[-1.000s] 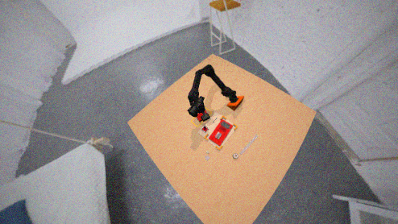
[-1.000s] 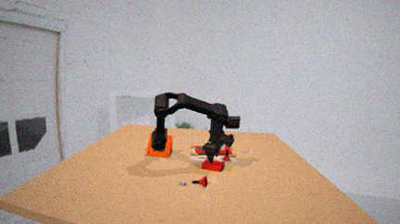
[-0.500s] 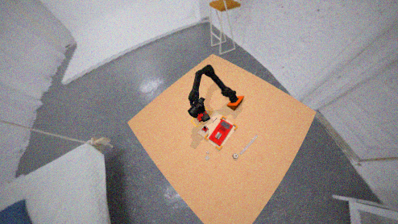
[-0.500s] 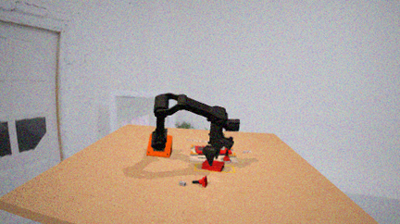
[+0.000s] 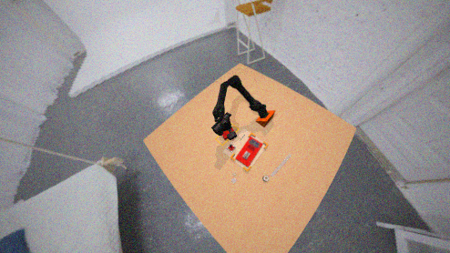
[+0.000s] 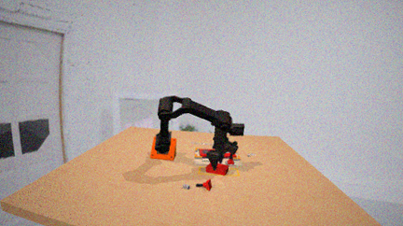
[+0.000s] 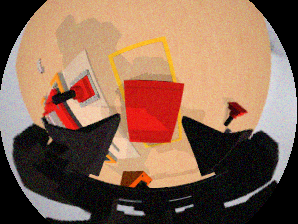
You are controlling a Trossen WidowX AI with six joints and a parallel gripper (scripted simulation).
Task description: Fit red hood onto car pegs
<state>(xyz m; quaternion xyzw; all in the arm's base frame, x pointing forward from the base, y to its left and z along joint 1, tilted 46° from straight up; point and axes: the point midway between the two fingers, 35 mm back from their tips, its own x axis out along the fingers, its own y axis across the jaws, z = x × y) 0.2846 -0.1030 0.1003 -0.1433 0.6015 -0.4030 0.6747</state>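
My gripper tip is now 1 cm above the red hood. Also, from my gripper tip: pale strip: 4 cm behind, 45 cm to the left, 2 cm below.
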